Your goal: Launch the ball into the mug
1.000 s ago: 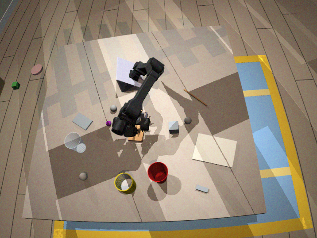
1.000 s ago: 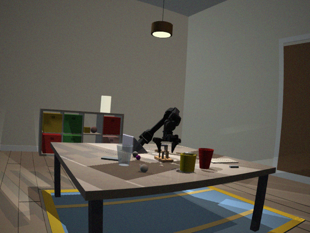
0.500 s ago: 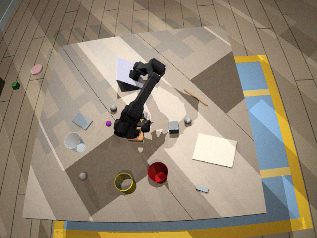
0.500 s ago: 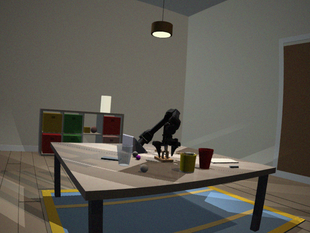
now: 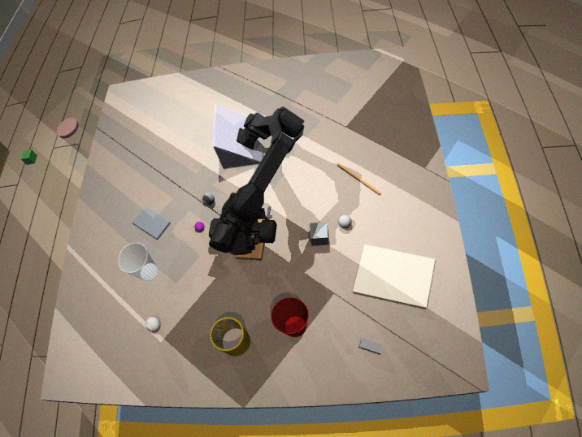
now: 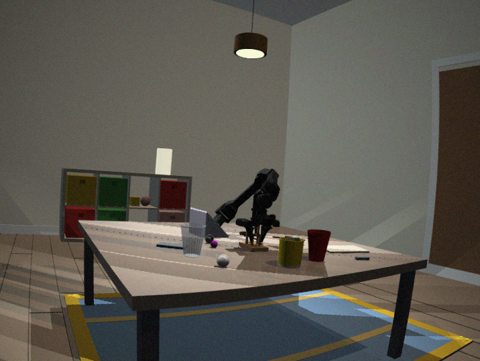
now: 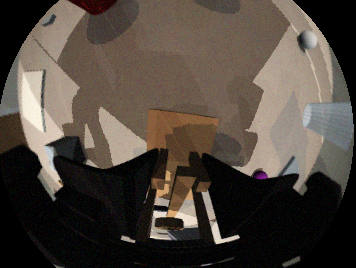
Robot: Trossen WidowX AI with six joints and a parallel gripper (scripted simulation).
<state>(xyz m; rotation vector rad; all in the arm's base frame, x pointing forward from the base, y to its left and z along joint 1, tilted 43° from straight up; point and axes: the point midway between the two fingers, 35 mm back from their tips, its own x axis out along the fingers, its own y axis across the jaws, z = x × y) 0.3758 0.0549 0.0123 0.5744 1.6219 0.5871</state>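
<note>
Now: gripper tip 60 mm past the purple ball, 170 mm to the left of it and 20 mm above it. Round my gripper tip: red cup: 240 mm ahead, 150 mm to the left; wooden catapult: 70 mm behind, 20 mm to the left, 20 mm above; grey cube: 30 mm behind, 210 mm to the left, 10 mm below.
</note>
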